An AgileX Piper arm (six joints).
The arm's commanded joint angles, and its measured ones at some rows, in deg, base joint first. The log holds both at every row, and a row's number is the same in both.
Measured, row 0:
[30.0 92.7 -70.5 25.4 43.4 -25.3]
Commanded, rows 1 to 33:
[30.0 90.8 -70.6 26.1 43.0 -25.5]
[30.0 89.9 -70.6 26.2 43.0 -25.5]
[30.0 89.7 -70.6 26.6 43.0 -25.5]
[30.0 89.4 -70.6 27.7 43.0 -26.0]
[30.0 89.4 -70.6 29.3 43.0 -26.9]
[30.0 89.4 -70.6 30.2 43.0 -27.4]
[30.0 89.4 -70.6 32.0 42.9 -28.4]
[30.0 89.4 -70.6 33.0 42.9 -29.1]
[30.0 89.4 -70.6 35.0 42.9 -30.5]
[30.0 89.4 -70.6 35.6 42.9 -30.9]
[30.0 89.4 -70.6 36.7 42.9 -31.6]
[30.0 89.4 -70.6 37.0 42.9 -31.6]
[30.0 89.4 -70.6 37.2 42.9 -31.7]
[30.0 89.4 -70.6 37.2 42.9 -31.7]
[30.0 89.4 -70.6 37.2 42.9 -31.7]
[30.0 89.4 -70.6 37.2 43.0 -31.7]
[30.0 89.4 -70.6 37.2 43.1 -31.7]
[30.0 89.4 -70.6 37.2 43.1 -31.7]
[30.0 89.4 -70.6 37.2 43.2 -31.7]
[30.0 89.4 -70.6 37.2 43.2 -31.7]
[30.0 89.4 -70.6 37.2 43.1 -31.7]
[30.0 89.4 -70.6 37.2 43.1 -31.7]
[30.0 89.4 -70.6 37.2 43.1 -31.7]
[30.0 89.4 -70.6 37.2 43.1 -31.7]
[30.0 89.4 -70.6 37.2 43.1 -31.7]
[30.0 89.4 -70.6 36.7 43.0 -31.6]
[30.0 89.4 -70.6 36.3 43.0 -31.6]
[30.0 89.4 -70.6 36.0 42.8 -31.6]
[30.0 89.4 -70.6 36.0 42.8 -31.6]
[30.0 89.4 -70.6 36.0 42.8 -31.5]
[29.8 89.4 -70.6 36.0 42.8 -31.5]
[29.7 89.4 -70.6 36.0 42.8 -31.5]
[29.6 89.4 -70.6 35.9 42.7 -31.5]
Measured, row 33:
[30.0 89.8 -70.5 36.3 42.8 -31.4]
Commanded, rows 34 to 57:
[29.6 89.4 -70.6 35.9 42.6 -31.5]
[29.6 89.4 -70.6 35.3 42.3 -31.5]
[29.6 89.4 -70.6 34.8 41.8 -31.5]
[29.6 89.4 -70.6 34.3 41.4 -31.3]
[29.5 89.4 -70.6 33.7 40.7 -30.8]
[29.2 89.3 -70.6 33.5 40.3 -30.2]
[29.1 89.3 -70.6 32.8 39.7 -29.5]
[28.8 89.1 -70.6 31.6 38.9 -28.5]
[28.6 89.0 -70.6 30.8 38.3 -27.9]
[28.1 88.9 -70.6 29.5 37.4 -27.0]
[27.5 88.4 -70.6 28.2 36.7 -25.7]
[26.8 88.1 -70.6 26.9 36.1 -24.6]
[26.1 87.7 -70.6 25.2 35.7 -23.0]
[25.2 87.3 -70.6 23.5 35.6 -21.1]
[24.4 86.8 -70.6 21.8 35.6 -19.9]
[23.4 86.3 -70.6 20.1 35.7 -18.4]
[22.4 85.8 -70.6 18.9 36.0 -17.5]
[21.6 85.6 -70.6 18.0 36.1 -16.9]
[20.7 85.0 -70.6 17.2 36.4 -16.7]
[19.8 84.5 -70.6 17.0 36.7 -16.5]
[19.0 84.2 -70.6 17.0 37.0 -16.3]
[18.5 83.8 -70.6 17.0 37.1 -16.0]
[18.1 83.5 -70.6 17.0 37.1 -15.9]
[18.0 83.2 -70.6 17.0 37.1 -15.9]
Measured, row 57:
[23.9 84.3 -70.5 30.5 44.6 -17.8]
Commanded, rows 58 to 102:
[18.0 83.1 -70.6 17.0 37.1 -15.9]
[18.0 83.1 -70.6 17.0 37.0 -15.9]
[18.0 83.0 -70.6 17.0 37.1 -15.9]
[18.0 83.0 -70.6 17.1 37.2 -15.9]
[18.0 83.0 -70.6 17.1 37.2 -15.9]
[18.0 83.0 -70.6 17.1 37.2 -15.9]
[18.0 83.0 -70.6 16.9 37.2 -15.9]
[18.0 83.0 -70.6 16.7 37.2 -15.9]
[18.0 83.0 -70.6 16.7 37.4 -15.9]
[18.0 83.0 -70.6 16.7 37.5 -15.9]
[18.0 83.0 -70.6 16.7 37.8 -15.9]
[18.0 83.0 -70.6 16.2 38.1 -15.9]
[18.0 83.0 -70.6 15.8 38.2 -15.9]
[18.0 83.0 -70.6 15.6 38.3 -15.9]
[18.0 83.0 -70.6 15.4 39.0 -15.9]
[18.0 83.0 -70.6 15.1 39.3 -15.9]
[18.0 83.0 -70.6 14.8 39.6 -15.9]
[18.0 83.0 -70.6 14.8 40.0 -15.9]
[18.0 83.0 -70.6 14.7 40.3 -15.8]
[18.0 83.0 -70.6 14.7 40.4 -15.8]
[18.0 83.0 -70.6 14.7 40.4 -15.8]
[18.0 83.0 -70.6 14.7 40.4 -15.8]
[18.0 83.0 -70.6 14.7 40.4 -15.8]
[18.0 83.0 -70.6 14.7 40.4 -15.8]
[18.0 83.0 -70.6 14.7 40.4 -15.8]
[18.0 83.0 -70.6 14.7 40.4 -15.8]
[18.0 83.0 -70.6 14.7 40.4 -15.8]
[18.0 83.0 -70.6 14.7 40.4 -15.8]
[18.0 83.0 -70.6 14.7 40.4 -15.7]
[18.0 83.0 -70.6 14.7 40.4 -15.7]
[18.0 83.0 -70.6 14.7 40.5 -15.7]
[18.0 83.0 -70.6 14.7 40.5 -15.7]
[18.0 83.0 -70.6 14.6 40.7 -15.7]
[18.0 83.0 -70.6 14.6 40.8 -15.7]
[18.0 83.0 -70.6 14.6 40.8 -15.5]
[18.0 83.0 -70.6 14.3 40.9 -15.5]
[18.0 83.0 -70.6 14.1 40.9 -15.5]
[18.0 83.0 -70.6 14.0 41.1 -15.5]
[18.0 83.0 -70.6 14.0 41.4 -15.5]
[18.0 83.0 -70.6 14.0 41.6 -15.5]
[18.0 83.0 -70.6 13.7 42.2 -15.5]
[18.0 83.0 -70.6 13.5 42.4 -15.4]
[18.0 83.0 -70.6 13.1 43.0 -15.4]
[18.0 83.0 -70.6 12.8 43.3 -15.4]
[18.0 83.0 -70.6 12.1 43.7 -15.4]
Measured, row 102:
[18.1 83.4 -70.5 14.0 42.6 -15.5]
